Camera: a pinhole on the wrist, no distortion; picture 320 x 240 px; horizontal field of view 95.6 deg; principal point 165.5 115.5 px. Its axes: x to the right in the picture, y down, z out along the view. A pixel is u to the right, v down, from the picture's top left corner.
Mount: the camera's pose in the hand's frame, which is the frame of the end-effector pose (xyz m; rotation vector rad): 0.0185 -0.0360 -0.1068 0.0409 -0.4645 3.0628
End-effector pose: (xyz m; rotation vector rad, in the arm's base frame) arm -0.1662 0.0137 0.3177 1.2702 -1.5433 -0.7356
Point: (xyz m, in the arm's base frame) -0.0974 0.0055 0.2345
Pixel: 222.0 185.5
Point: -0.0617 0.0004 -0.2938
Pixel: outside the picture
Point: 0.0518 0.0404 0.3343
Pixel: behind the camera
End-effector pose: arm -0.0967 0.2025 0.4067 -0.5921 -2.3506 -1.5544
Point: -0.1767 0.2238 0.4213
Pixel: 89.8 43.1
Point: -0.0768 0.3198 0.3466
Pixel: 198.3 45.7
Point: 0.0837 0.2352 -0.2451
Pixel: 299.4 200.4
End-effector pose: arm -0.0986 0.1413 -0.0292 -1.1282 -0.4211 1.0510
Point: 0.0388 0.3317 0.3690
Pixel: 114.8 220.2
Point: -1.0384 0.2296 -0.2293
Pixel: outside the picture
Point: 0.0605 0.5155 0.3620
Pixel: 70.0 191.0
